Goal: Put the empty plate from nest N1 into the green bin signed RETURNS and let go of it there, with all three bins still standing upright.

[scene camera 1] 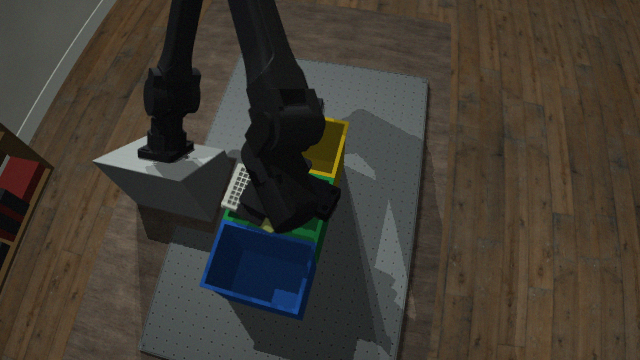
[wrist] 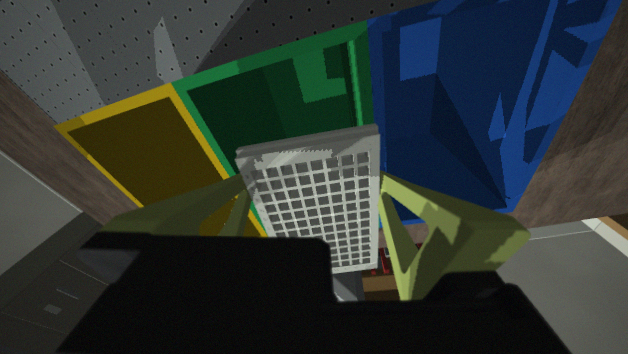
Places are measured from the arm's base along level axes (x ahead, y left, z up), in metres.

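Pixels of known places: gripper, fingertip midpoint: (wrist: 314, 177); arm's base, link origin: (scene camera 1: 166, 152).
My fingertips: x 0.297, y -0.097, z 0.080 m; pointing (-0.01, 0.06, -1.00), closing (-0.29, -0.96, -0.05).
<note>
For each thing: its top centre in the pictures, then the offset to it from my fingertips. Level surfaces: height alone.
- white grid-patterned plate, top centre: (wrist: 320, 237) (scene camera 1: 261, 191) dx -0.031, dy +0.003, dz +0.027 m
- green bin, top centre: (wrist: 299, 172) (scene camera 1: 278, 198) dx -0.010, dy +0.018, dz -0.027 m
- yellow bin, top centre: (wrist: 178, 192) (scene camera 1: 297, 139) dx -0.003, dy +0.148, dz -0.027 m
- blue bin, top centre: (wrist: 463, 143) (scene camera 1: 257, 265) dx -0.017, dy -0.112, dz -0.027 m
- grey perforated board, surface height: dz -0.207 m
My gripper (scene camera 1: 256, 200) (wrist: 314, 177) is shut on the white grid-patterned plate (scene camera 1: 234, 189) (wrist: 316, 200), one yellow-green finger at each side. The plate is held above the bins. In the wrist view its far edge overlaps the near part of the green bin's opening. The green bin (scene camera 1: 305, 231) (wrist: 270, 56) stands upright between the yellow bin (scene camera 1: 338, 120) (wrist: 125, 103) and the blue bin (scene camera 1: 260, 265) (wrist: 410, 110), both also upright. The arm hides much of the green bin in the scene view. No RETURNS sign is readable, and nest N1 cannot be made out.
The bins stand on a grey perforated board (scene camera 1: 360, 300) (wrist: 125, 45). A pale slanted pedestal (scene camera 1: 165, 187) bears the arm's base, left of the bins in the scene view. A shelf with red and black items stands at the far left. The yellow and blue bin rims lie close beside the gripper's fingers in the wrist view.
</note>
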